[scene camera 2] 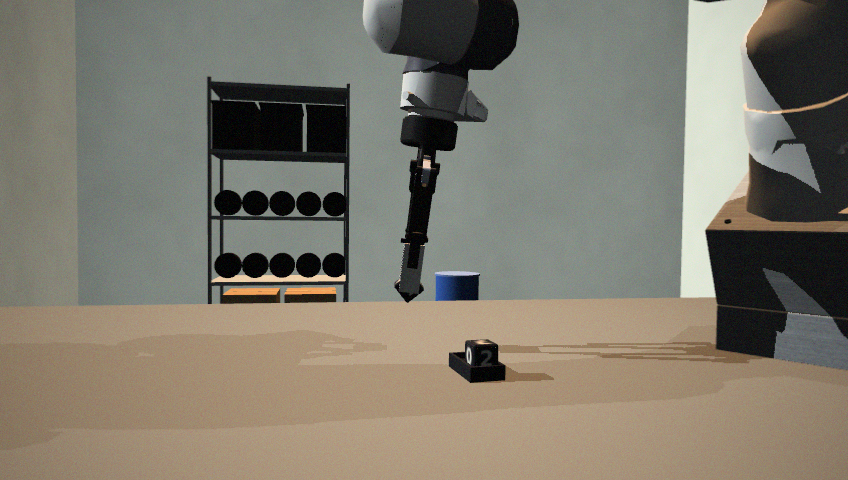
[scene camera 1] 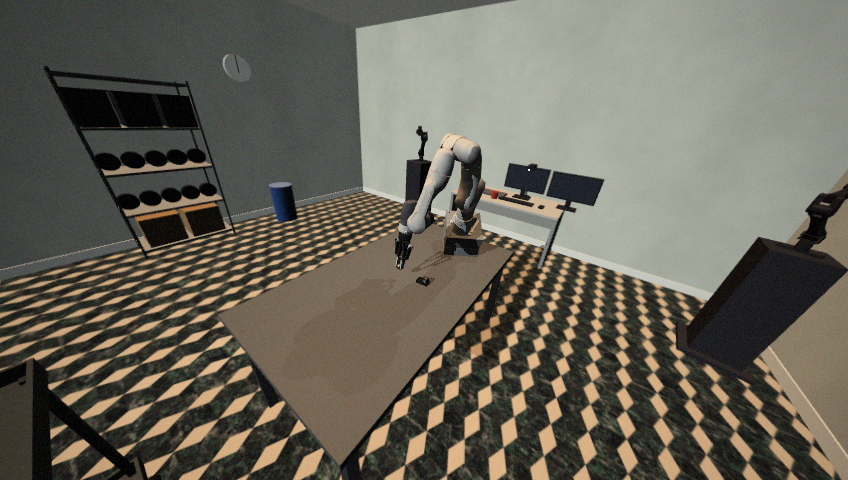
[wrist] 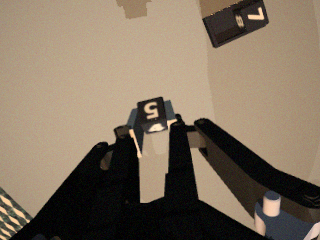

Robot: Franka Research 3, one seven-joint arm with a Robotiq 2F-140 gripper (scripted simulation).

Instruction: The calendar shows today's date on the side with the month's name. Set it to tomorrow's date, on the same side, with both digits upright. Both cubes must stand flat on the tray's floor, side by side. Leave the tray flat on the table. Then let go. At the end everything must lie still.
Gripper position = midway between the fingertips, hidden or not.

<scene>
In view: the gripper (scene camera 2: 408, 289) and a black tray (scene camera 2: 457, 362).
The gripper also shows in the wrist view (wrist: 153, 115).
</scene>
